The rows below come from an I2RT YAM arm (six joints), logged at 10 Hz.
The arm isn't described. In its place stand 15 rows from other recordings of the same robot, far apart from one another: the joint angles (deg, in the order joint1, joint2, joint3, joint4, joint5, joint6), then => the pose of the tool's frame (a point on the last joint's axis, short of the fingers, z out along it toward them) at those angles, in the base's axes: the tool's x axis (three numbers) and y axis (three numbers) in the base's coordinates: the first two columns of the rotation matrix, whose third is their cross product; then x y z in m.
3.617, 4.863, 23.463, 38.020, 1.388, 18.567 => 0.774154 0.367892 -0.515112 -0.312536 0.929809 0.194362 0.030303 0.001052 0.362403
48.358, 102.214, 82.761, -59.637, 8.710, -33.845 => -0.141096 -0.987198 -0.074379 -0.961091 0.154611 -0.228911 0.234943 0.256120 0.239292
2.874, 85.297, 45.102, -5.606, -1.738, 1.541 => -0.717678 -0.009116 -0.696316 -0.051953 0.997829 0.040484 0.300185 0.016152 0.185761
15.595, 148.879, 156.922, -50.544, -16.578, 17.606 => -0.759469 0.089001 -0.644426 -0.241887 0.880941 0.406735 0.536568 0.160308 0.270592
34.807, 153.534, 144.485, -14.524, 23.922, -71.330 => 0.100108 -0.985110 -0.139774 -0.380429 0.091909 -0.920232 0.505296 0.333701 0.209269
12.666, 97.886, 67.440, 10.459, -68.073, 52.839 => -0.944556 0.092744 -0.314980 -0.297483 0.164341 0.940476 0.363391 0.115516 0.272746
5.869, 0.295, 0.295, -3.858, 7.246, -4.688 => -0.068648 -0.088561 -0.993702 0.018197 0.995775 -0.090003 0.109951 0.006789 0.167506
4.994, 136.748, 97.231, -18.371, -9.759, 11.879 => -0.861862 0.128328 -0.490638 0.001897 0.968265 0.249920 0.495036 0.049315 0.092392
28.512, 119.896, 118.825, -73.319, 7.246, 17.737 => -0.941252 -0.167385 -0.293305 -0.164790 0.985752 -0.033726 0.377424 0.199918 0.292498
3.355, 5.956, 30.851, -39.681, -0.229, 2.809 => -0.257523 0.033994 -0.965674 -0.049819 0.997585 0.048403 0.060259 0.003675 0.270483
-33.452, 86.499, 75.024, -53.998, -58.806, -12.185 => -0.739687 0.357672 -0.570030 -0.170744 0.719591 0.673079 0.262328 -0.136816 0.302972
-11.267, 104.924, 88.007, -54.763, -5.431, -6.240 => -0.943474 0.077628 -0.322228 0.063153 0.996479 0.055153 0.367692 -0.069816 0.250815
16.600, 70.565, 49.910, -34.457, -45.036, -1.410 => -0.771336 -0.248090 -0.586082 -0.608883 0.555656 0.566134 0.222119 0.092501 0.250845
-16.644, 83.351, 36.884, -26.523, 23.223, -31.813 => -0.975567 -0.213976 -0.049824 -0.165378 0.864511 -0.474628 0.219120 -0.080157 0.137386
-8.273, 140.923, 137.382, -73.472, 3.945, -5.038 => -0.974505 0.053166 -0.217975 0.073556 0.993531 -0.086515 0.492259 -0.074051 0.217957
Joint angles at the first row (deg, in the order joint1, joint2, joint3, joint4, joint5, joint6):
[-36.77 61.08 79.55 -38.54 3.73 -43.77]
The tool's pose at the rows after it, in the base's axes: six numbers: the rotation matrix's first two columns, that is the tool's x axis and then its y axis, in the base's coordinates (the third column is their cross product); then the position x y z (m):
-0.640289 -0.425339 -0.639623 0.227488 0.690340 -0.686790 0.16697 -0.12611 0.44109
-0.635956 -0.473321 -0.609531 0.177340 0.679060 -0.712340 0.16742 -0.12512 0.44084
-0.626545 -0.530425 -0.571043 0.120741 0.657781 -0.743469 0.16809 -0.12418 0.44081
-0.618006 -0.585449 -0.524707 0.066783 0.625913 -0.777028 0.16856 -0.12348 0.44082
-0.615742 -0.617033 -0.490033 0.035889 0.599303 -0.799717 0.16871 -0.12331 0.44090
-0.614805 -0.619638 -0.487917 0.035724 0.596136 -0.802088 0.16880 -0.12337 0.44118
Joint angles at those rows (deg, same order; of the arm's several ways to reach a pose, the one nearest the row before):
[-36.78 61.19 79.55 -38.57 1.69 -46.41]
[-36.77 61.17 79.55 -38.74 -0.01 -49.45]
[-36.77 61.17 79.55 -38.76 -1.87 -53.17]
[-36.77 61.17 79.55 -38.76 -3.22 -57.17]
[-36.78 61.17 79.55 -38.72 -3.60 -59.83]
[-36.77 61.17 79.55 -38.57 -3.59 -60.01]

